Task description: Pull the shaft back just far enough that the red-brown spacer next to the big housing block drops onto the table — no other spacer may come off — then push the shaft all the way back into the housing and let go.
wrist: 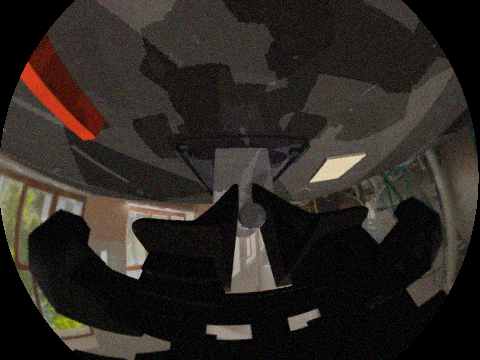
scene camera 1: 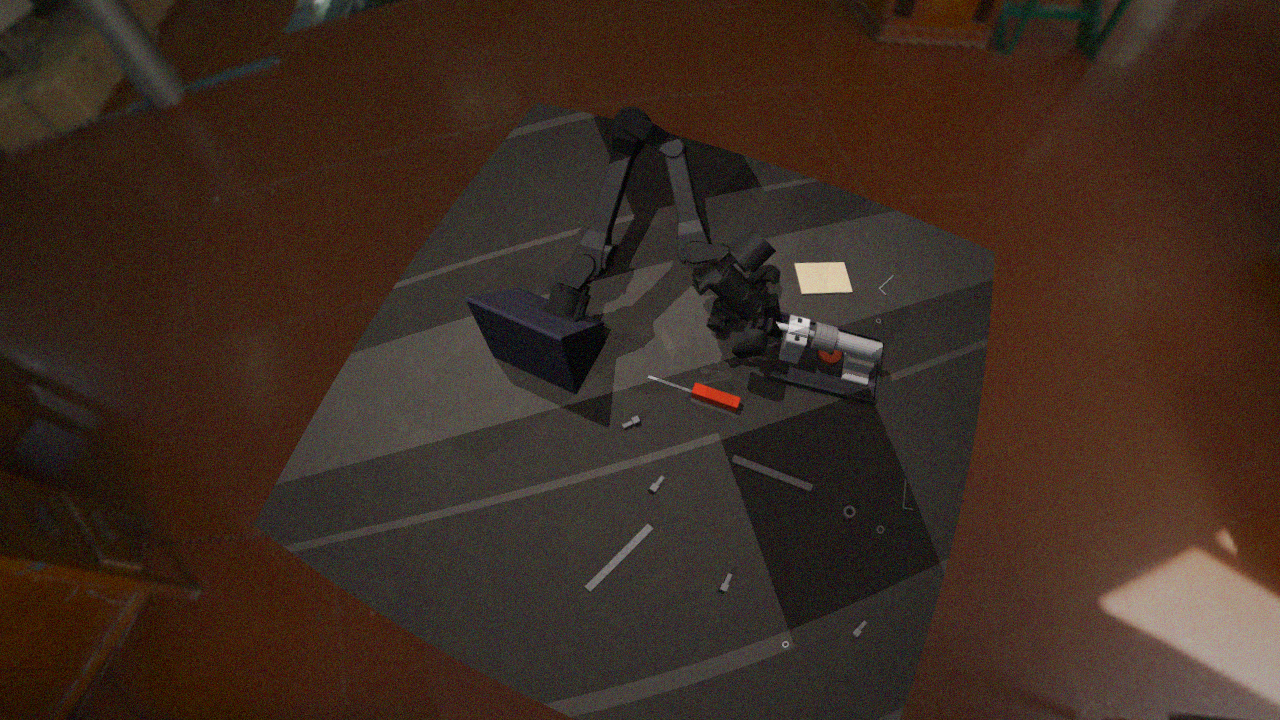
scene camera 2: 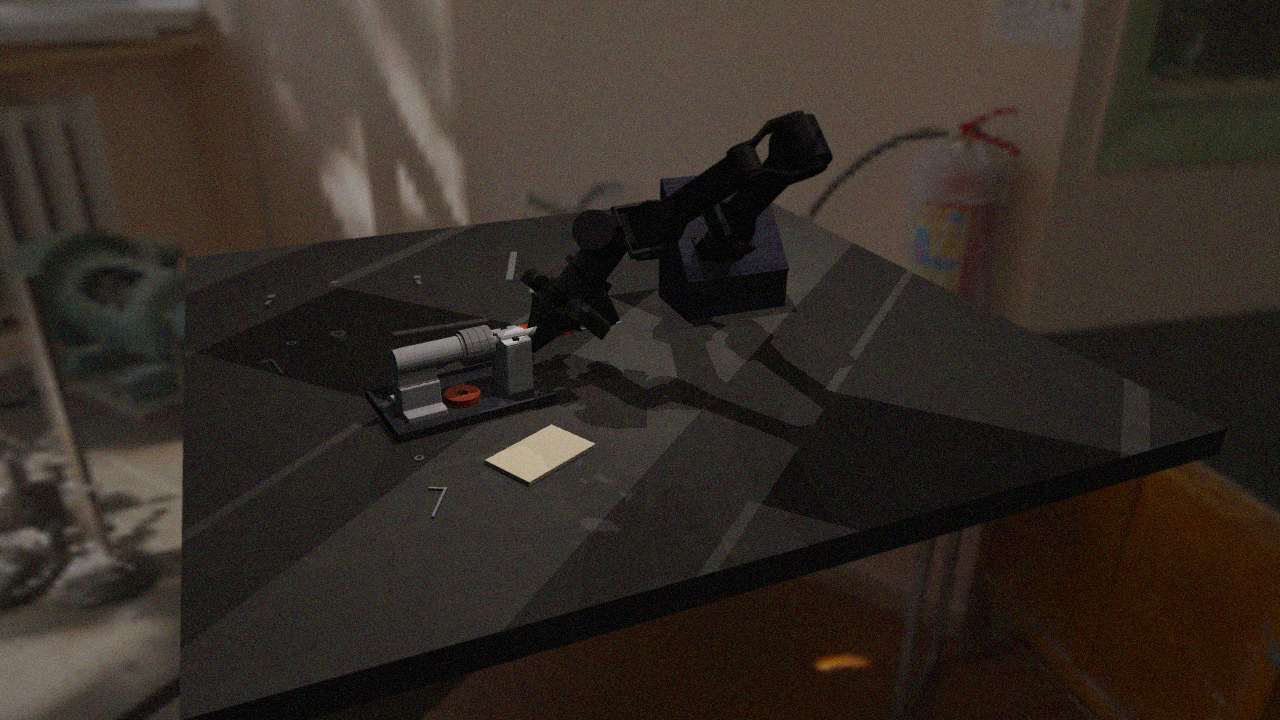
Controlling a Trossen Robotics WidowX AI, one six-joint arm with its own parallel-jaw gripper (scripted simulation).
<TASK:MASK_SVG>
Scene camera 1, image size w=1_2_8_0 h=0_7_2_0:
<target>my gripper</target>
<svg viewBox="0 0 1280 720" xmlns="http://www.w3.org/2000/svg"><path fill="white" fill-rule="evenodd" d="M773 265L759 267L755 273L751 271L749 278L745 278L744 291L735 299L723 301L718 297L713 303L710 318L707 319L706 326L717 333L722 332L727 324L732 321L735 324L741 320L746 321L744 330L736 334L732 350L739 359L762 355L766 350L767 335L777 339L783 338L783 334L776 321L783 323L777 293L767 293L768 287L766 286L766 282L771 282L773 285L779 283L780 272Z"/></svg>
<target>red-handled screwdriver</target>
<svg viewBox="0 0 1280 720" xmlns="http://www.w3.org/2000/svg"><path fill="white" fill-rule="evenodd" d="M648 376L649 379L692 393L692 398L729 409L733 412L736 412L740 397L736 395L730 395L699 383L695 383L693 390L650 375Z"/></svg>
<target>metal strip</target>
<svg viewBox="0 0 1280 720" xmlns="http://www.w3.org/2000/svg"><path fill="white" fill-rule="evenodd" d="M652 526L647 524L584 587L590 592L594 590L595 586L601 583L652 532Z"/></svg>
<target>beige card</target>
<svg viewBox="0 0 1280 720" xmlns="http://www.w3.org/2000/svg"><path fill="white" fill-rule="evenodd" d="M795 263L801 295L853 293L844 262Z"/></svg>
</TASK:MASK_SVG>
